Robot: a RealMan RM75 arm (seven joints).
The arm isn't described. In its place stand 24 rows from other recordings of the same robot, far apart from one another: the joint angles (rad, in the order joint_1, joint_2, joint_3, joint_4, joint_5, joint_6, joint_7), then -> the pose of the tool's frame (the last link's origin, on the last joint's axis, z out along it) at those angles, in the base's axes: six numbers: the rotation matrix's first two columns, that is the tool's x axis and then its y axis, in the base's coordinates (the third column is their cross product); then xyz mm.
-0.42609, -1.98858, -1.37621, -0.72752, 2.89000, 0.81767, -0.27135 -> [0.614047 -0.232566 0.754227 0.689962 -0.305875 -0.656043 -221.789 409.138 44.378]
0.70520, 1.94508, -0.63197, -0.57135, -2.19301, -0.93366, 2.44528 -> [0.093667 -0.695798 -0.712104 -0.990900 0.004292 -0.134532 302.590 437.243 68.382]
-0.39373, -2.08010, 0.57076, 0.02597, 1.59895, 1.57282, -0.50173 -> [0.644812 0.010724 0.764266 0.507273 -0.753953 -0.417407 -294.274 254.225 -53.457]
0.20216, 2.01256, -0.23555, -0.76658, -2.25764, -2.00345, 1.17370 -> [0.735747 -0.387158 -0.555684 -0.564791 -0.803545 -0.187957 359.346 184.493 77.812]
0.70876, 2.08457, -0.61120, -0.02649, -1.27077, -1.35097, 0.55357 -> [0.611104 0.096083 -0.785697 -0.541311 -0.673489 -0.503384 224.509 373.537 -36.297]
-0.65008, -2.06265, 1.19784, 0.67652, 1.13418, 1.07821, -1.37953 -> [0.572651 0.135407 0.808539 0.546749 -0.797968 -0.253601 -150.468 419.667 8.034]
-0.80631, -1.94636, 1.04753, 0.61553, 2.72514, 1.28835, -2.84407 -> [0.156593 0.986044 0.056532 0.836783 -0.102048 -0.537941 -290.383 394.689 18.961]
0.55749, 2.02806, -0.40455, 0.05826, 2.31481, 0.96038, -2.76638 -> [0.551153 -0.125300 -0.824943 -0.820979 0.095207 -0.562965 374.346 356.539 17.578]
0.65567, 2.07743, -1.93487, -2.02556, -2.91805, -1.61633, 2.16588 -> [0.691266 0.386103 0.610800 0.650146 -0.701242 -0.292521 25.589 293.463 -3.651]
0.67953, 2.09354, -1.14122, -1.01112, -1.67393, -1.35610, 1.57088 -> [0.847701 0.012438 -0.530328 -0.123550 -0.967603 -0.220181 100.507 385.519 3.353]
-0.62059, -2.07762, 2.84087, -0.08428, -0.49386, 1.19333, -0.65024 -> [0.839327 0.201399 0.504943 0.443737 -0.790400 -0.422334 -295.410 320.357 -78.973]
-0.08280, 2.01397, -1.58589, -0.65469, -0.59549, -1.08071, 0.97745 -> [0.477418 -0.289913 -0.829471 -0.853134 -0.378898 -0.358607 359.912 222.470 -4.114]
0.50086, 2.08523, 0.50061, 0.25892, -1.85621, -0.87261, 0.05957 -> [0.677521 -0.219913 -0.701858 -0.733952 -0.140203 -0.664573 324.635 342.385 -63.333]
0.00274, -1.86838, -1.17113, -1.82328, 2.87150, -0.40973, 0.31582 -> [0.978272 0.102051 0.180468 0.207311 -0.491016 -0.846124 -171.581 311.428 32.958]
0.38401, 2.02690, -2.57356, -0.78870, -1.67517, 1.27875, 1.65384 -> [0.977109 0.094000 0.190844 0.167292 0.214661 -0.962255 236.049 329.462 -22.253]
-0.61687, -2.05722, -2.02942, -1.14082, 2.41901, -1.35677, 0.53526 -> [0.551325 0.808289 0.206661 0.810655 -0.460468 -0.361674 -209.323 390.985 23.700]
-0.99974, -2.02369, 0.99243, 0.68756, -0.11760, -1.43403, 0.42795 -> [0.381513 0.900207 -0.209941 0.641268 -0.421331 -0.641292 -222.506 419.428 16.708]
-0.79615, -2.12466, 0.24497, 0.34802, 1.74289, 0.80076, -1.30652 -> [0.414034 0.332383 0.847406 0.902728 -0.269453 -0.335375 -266.051 444.013 1.836]
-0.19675, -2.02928, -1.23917, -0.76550, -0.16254, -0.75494, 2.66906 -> [0.535128 0.063351 0.842392 0.811313 -0.316402 -0.491590 -276.939 338.542 -14.083]
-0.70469, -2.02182, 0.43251, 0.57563, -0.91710, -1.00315, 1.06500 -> [0.291781 0.655425 0.696622 0.956436 -0.192584 -0.219410 -301.116 422.928 47.177]
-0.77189, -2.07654, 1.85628, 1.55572, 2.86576, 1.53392, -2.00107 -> [0.602163 -0.364763 -0.710174 -0.579935 -0.811196 -0.075082 -80.423 348.350 -37.588]
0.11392, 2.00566, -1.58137, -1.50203, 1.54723, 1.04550, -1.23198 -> [0.814604 -0.262547 -0.517194 -0.446259 -0.853292 -0.269715 165.577 300.782 7.597]
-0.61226, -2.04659, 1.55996, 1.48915, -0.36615, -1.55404, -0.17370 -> [0.402064 0.910123 0.100108 0.712234 -0.242174 -0.658843 -162.112 359.817 10.047]
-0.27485, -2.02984, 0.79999, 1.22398, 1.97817, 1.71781, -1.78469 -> [0.811241 0.443542 0.380997 0.548606 -0.802805 -0.233529 -273.573 289.936 89.973]
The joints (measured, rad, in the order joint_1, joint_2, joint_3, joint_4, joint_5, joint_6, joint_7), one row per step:
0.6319 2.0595 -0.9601 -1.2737 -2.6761 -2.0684 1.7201
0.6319 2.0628 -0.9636 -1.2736 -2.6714 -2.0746 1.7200
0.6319 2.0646 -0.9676 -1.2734 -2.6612 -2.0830 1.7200
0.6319 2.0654 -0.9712 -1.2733 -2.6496 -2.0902 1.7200
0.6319 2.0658 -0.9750 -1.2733 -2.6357 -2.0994 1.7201
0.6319 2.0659 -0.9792 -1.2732 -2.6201 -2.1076 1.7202
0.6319 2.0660 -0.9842 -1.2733 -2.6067 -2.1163 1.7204
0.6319 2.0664 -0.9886 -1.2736 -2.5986 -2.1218 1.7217
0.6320 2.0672 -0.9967 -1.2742 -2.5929 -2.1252 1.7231
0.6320 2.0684 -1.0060 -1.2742 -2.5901 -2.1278 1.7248
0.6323 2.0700 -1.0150 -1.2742 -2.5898 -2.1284 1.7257
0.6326 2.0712 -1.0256 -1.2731 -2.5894 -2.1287 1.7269
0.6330 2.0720 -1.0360 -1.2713 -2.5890 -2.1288 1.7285
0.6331 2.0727 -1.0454 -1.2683 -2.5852 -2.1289 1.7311
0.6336 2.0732 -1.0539 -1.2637 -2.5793 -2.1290 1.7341
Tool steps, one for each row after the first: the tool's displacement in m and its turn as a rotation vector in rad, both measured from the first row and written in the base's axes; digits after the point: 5 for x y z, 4 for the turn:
-0.00132 -0.00126 -0.00169 -0.0105 0.0059 0.0010
-0.00312 -0.00264 -0.00310 -0.0228 0.0156 0.0031
-0.00490 -0.00373 -0.00415 -0.0332 0.0258 0.0061
-0.00694 -0.00505 -0.00510 -0.0454 0.0379 0.0092
-0.00911 -0.00622 -0.00604 -0.0570 0.0510 0.0135
-0.01107 -0.00750 -0.00691 -0.0695 0.0615 0.0173
-0.01240 -0.00839 -0.00764 -0.0780 0.0671 0.0192
-0.01370 -0.00913 -0.00881 -0.0871 0.0686 0.0228
-0.01465 -0.00993 -0.01021 -0.0966 0.0671 0.0253
-0.01543 -0.01044 -0.01168 -0.1044 0.0637 0.0285
-0.01609 -0.01101 -0.01331 -0.1134 0.0595 0.0315
-0.01661 -0.01154 -0.01485 -0.1222 0.0550 0.0336
-0.01724 -0.01216 -0.01653 -0.1308 0.0542 0.0344
-0.01798 -0.01277 -0.01829 -0.1397 0.0559 0.0342

